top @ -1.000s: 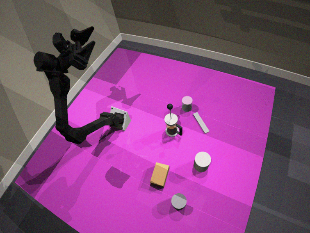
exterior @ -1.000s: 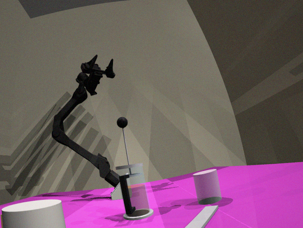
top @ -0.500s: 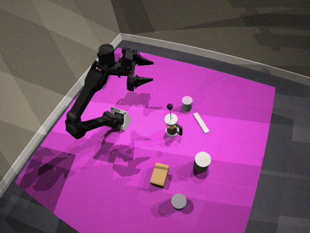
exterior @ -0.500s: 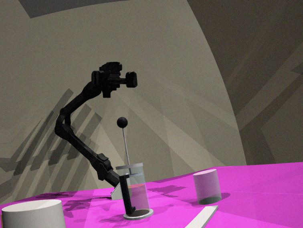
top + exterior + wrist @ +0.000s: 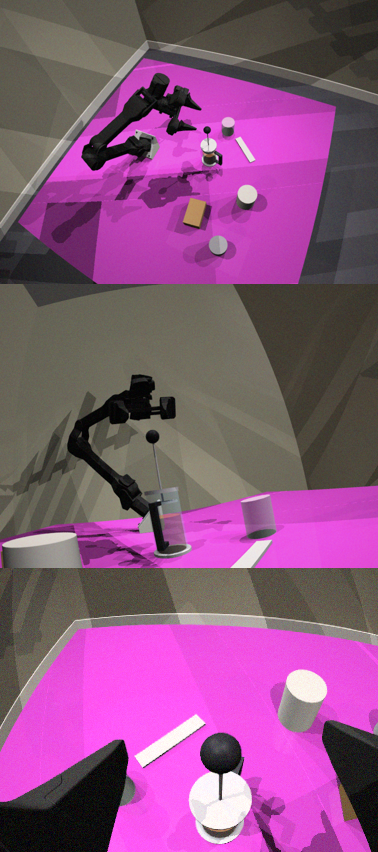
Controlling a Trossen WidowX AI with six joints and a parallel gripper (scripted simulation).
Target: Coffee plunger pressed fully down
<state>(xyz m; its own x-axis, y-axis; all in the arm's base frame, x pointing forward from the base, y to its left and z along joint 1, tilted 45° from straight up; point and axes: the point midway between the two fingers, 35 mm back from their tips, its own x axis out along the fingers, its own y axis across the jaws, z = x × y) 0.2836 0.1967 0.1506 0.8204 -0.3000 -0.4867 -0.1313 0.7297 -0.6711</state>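
My gripper tip is 19 cm above the coffee press and 4 cm short of it. From my gripper tip the other things lie so: flat white bar (32 cm below, 18 cm ahead, 11 cm to the left); pale cylinder (28 cm below, 19 cm to the left, 7 cm ahead); orange box (29 cm below, 27 cm to the right, 5 cm ahead).
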